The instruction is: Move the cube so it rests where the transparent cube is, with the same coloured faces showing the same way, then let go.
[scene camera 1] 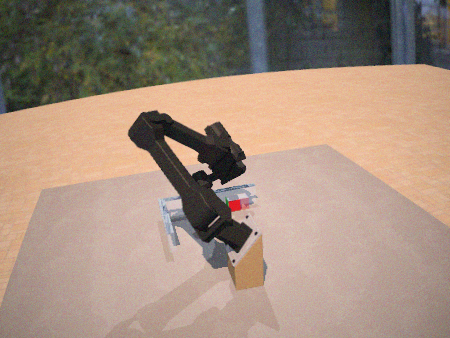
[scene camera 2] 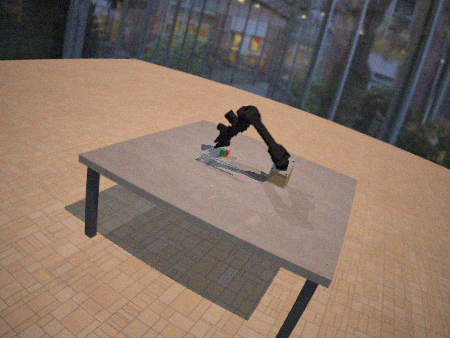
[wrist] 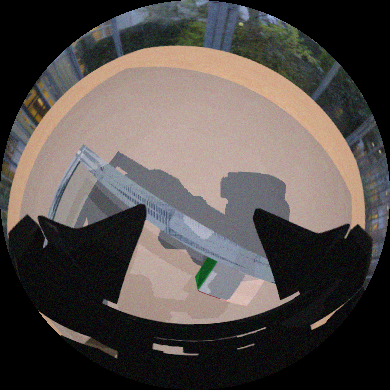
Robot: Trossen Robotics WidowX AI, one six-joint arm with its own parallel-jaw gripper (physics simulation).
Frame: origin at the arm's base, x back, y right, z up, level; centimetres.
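Seen in the pictures: gripper, fingertip midpoint: (scene camera 1: 211,188) (scene camera 2: 214,145) (wrist: 201,212); arm's base, origin of the base link: (scene camera 1: 240,237) (scene camera 2: 282,164).
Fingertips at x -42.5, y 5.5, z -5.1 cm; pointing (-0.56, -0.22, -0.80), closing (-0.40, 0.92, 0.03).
Note:
Pixels of each thing's middle, then the offset from my fingertips to it. "spot": a spot on its surface instead. Level surfaces: height alone.
- transparent cube, body centre: (wrist: 236,283) (scene camera 1: 241,201) dx +5.6, dy +8.1, dz -4.3 cm
- rail, surface spot: (scene camera 1: 171,230) spot: dx +21.8, dy -18.3, dz -0.2 cm
- grey table top, its level: dz -6.3 cm
The cube (scene camera 1: 234,205) (scene camera 2: 223,153) (wrist: 204,274) rests on the table, with a red face and a sliver of green in scene camera 1, green and red in scene camera 2, and green with a shaded pale top in the wrist view. The transparent cube (scene camera 1: 245,203) (wrist: 248,291) shows as a pale pink shape right beside it, on the side away from the green face; I cannot make it out in scene camera 2. My gripper (scene camera 1: 216,180) (scene camera 2: 218,145) (wrist: 201,212) is open and empty, above the table near the cube, which lies low between the fingers in the wrist view.
A pale blue-grey see-through rail (scene camera 1: 235,188) (wrist: 150,210) runs close alongside the cube, and joins another rail (scene camera 1: 171,230) at a corner. The arm stands on a wooden block (scene camera 1: 248,270) (scene camera 2: 279,178) on the grey table top (scene camera 1: 340,240) (scene camera 2: 150,165). The arm's shadow falls around the rails.

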